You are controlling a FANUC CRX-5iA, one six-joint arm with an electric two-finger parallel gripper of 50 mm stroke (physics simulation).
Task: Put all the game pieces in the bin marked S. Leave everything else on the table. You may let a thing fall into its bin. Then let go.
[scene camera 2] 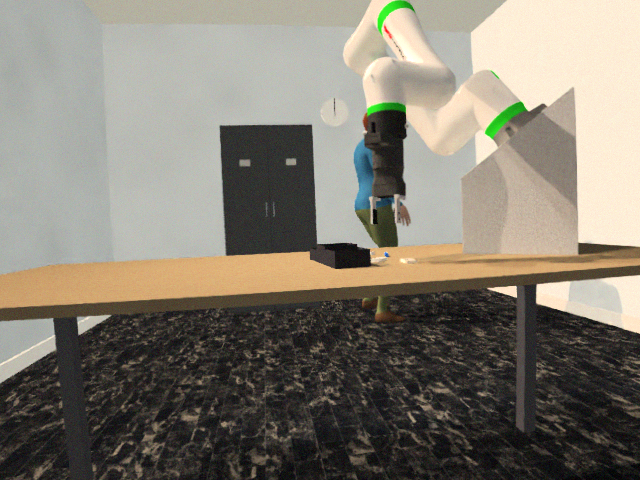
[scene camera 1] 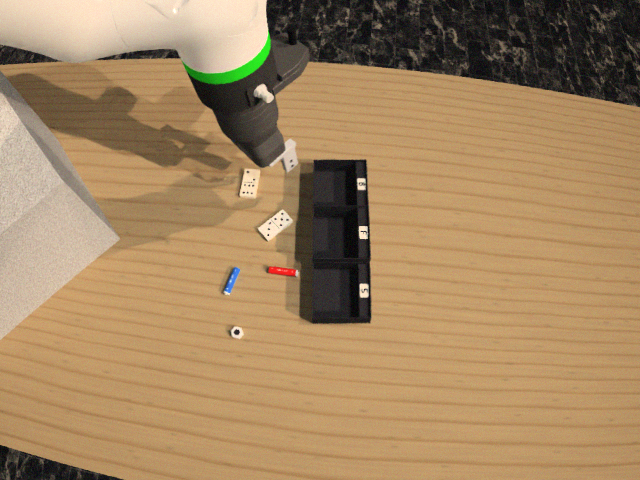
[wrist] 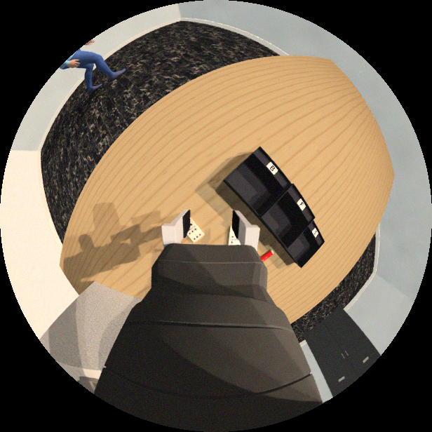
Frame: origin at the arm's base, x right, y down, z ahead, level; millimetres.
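Seen in the pictures: gripper, between the fingertips: point(scene camera 2: 385, 223) point(scene camera 1: 277, 154); arm's base, origin of its link: point(scene camera 2: 523, 140).
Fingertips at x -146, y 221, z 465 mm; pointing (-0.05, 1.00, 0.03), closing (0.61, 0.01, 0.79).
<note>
Pixels of each thing's top centre, then the offset from my fingertips to it. "*": a spot on its surface instead.
- second domino, centre of its top: point(scene camera 1: 275, 224) point(scene camera 2: 378, 258) dx +74, dy +87, dz +1 mm
- empty bins B, a spot on its surface: point(scene camera 1: 330, 186) * dx -3, dy +87, dz +77 mm
- F, a spot on its surface: point(scene camera 1: 330, 237) * dx +84, dy +88, dz +89 mm
- red battery, centre of its top: point(scene camera 1: 283, 270) dx +148, dy +84, dz +27 mm
- blue battery, centre of its top: point(scene camera 1: 230, 280) point(scene camera 2: 386, 252) dx +175, dy +84, dz -50 mm
- white hex nut, centre of its top: point(scene camera 1: 236, 332) dx +251, dy +86, dz -26 mm
One domino point(scene camera 1: 249, 183) point(scene camera 2: 408, 260) point(wrist: 194, 232) lies flat on the table, nearest below the arm in scene camera 1. A second domino point(scene camera 1: 275, 225) point(scene camera 2: 378, 260) point(wrist: 233, 238) lies slanted between it and the red battery, partly hidden by a finger in the wrist view. The black bin marked S point(scene camera 1: 330, 291) point(wrist: 300, 247) is at the end of a row of three and looks empty. My gripper point(scene camera 1: 282, 164) point(scene camera 2: 386, 221) point(wrist: 210, 218) is open and empty, pointing down high above the table. One finger is mostly hidden in scene camera 1.
The empty bins B point(scene camera 1: 330, 186) and F point(scene camera 1: 330, 237) adjoin S. A red battery point(scene camera 1: 282, 271) point(wrist: 267, 256), a blue battery point(scene camera 1: 231, 281) point(scene camera 2: 386, 254) and a white hex nut point(scene camera 1: 236, 332) lie on the table. A grey block point(scene camera 1: 46, 206) point(scene camera 2: 522, 206) stands under the arm's base.
</note>
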